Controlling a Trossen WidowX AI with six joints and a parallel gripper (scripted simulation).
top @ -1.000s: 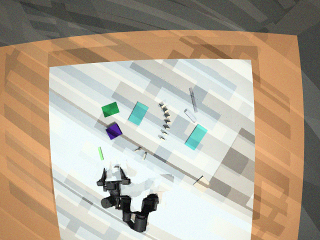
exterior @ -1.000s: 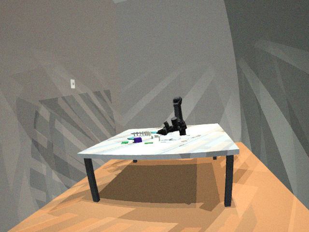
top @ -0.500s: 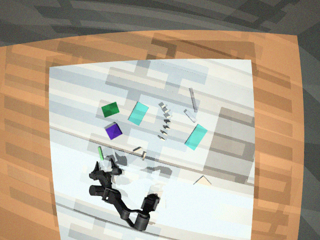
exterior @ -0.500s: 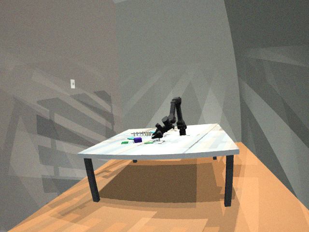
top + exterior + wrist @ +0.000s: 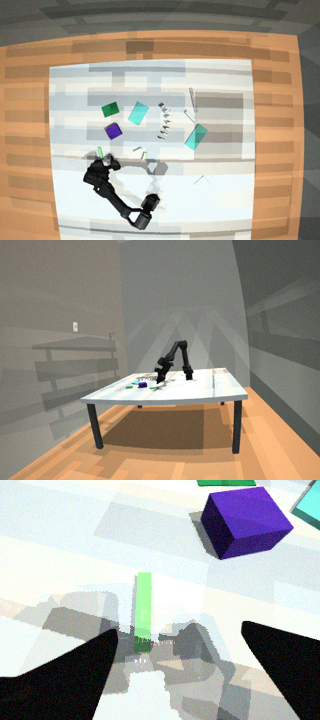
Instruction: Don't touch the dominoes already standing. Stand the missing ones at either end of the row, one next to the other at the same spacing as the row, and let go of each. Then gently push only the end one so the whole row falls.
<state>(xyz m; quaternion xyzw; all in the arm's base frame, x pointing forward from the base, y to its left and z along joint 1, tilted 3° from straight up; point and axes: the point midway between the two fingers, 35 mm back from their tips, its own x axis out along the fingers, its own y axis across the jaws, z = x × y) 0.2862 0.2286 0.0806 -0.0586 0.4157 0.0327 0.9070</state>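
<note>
Now: the light green stick 2 cm ahead of my gripper tip, 3 cm to the left of it and 4 cm below it. From my gripper tip the other things lie so: cream tile (28 cm behind, 54 cm to the right, 4 cm below); then purple block (14 cm ahead, 8 cm to the right, 3 cm below); then green tile (27 cm ahead, 8 cm to the right, 4 cm below).
</note>
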